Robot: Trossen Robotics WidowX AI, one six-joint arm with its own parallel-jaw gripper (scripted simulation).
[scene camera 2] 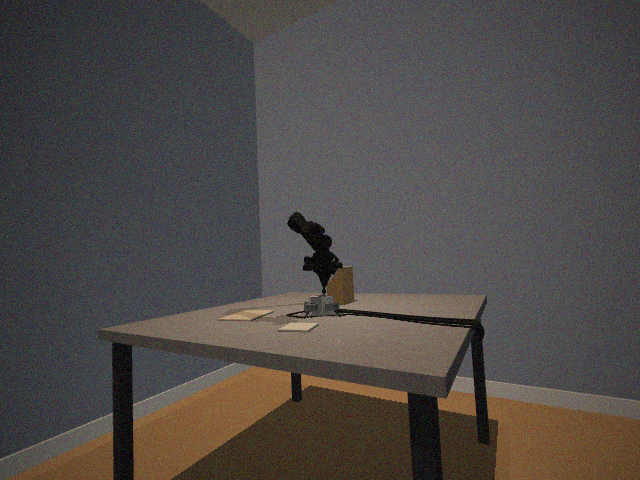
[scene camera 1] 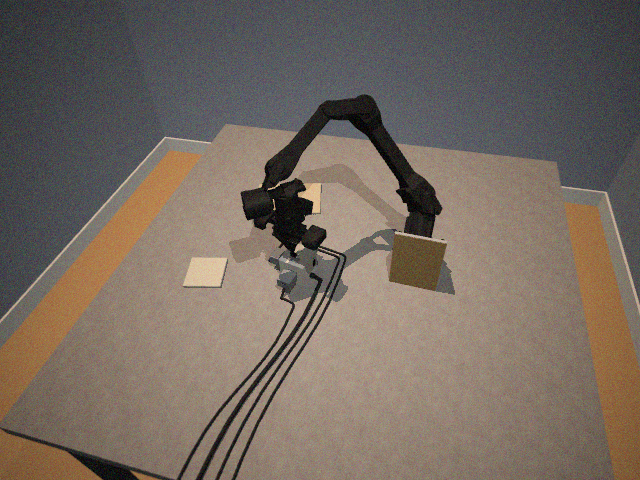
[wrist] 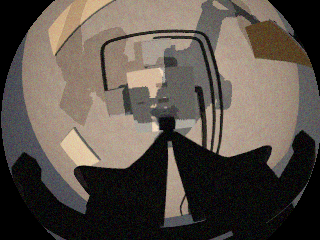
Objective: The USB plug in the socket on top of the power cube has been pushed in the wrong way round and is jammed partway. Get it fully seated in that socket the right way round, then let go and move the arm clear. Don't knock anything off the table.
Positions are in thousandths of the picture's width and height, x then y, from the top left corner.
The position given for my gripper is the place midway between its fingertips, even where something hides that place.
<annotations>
My gripper shows in scene camera 2 (507, 597), in scene camera 1 (455, 522) and in the wrist view (527, 569).
</annotations>
